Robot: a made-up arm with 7 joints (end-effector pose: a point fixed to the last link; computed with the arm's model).
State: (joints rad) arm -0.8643 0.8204 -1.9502 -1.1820 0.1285 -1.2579 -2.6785
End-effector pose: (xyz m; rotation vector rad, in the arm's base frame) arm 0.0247 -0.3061 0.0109 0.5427 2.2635 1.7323
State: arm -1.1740 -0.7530 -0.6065 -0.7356 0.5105 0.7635 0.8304
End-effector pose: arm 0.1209 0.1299 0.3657 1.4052 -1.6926 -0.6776
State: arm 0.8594 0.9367 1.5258 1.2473 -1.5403 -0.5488 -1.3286
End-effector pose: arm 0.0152 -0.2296 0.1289 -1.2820 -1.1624 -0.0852
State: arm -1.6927 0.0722 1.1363 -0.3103 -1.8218 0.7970 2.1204
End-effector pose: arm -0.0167 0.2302 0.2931 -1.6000 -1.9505 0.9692
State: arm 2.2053 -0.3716 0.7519 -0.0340 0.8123 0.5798 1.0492
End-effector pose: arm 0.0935 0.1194 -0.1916 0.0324 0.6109 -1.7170
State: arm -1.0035 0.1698 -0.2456 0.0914 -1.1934 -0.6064 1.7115
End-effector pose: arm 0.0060 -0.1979 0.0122 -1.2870 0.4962 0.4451
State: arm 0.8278 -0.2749 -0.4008 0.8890 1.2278 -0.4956 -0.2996
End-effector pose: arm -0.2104 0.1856 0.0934 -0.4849 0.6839 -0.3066
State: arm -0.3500 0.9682 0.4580 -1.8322 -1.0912 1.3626 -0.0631
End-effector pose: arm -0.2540 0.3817 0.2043 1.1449 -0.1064 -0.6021
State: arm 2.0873 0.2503 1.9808 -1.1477 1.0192 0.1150 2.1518
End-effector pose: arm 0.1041 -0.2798 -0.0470 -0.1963 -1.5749 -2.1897
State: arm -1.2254 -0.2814 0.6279 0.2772 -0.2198 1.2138 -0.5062
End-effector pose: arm -0.0087 0.1337 0.3854 1.9479 -1.2684 -1.5450
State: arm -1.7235 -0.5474 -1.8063 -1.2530 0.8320 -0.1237 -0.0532
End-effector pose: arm 0.1973 0.1895 0.1679 1.0300 -1.5087 -0.5421
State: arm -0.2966 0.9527 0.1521 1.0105 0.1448 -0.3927 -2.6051
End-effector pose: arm 0.0287 -0.0382 -0.0323 0.3607 -1.8939 -1.9297
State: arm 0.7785 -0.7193 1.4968 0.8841 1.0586 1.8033 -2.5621
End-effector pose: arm 0.0804 -0.2965 0.1643 -0.4357 -0.8357 -0.0002
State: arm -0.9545 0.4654 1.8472 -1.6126 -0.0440 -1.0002 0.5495
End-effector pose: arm -0.4873 -0.1442 0.1914 -2.0239 0.4081 -1.9641
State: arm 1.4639 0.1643 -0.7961 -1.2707 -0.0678 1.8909 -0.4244
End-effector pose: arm -0.0447 0.1268 -0.0374 -0.7511 0.0922 -2.2776
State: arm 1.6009 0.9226 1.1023 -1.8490 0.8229 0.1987 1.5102
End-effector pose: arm 0.3320 0.0411 0.0637 -1.3713 0.0108 2.5922
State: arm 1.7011 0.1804 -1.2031 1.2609 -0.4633 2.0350 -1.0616
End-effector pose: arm -0.1010 0.1391 -0.0170 0.5501 -0.4879 -0.0243
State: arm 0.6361 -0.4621 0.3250 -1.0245 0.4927 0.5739 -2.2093
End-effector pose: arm 0.3331 0.1186 0.2989 0.0092 -1.9469 1.3382
